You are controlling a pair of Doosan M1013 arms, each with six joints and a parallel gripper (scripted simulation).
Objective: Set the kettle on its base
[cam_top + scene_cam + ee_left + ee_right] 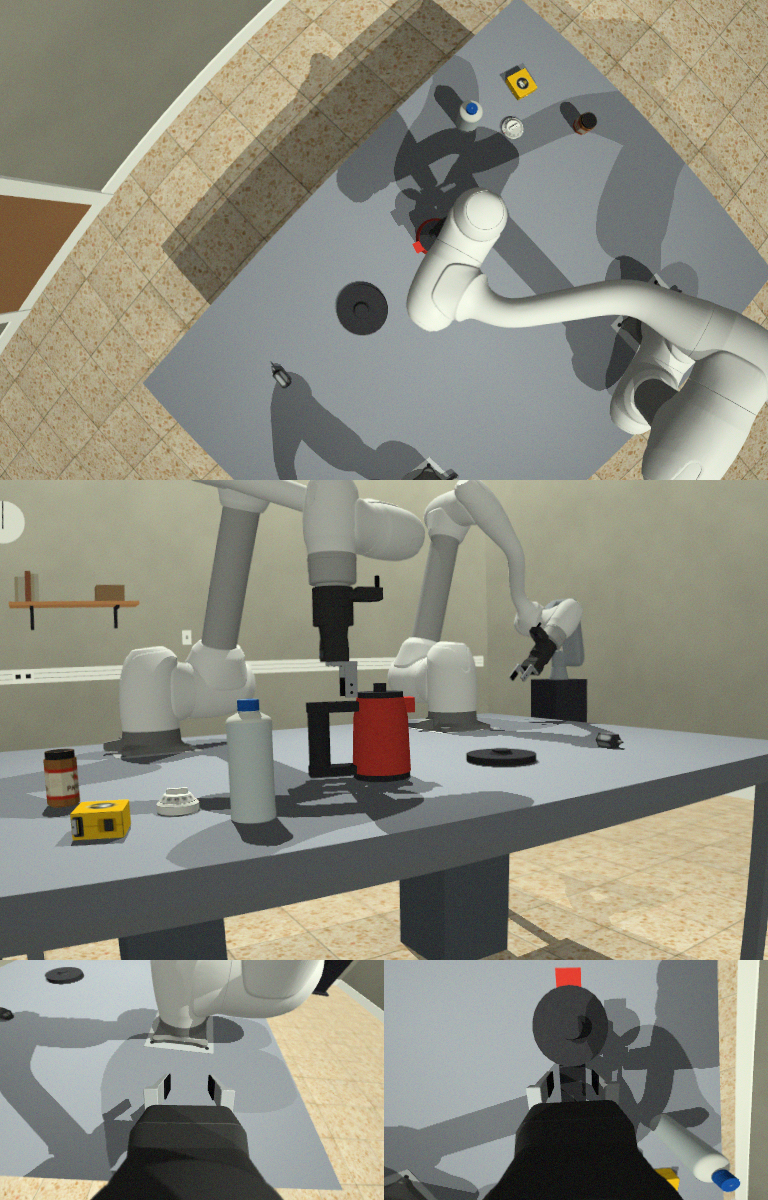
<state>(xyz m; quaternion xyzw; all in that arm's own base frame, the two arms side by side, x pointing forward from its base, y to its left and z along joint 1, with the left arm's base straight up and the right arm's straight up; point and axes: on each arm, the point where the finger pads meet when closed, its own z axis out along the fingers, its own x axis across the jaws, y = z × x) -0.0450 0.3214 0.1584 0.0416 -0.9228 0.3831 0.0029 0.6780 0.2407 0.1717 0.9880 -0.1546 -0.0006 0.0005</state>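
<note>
The red kettle lies 2 cm to the left of my right hand and 8 cm below it. From my right hand the other things lie so: round black base (2 cm behind, 35 cm to the left, 16 cm below); white round part (12 cm ahead, 33 cm to the right, 16 cm below); white bottle (21 cm ahead, 23 cm to the right, 9 cm below).
</note>
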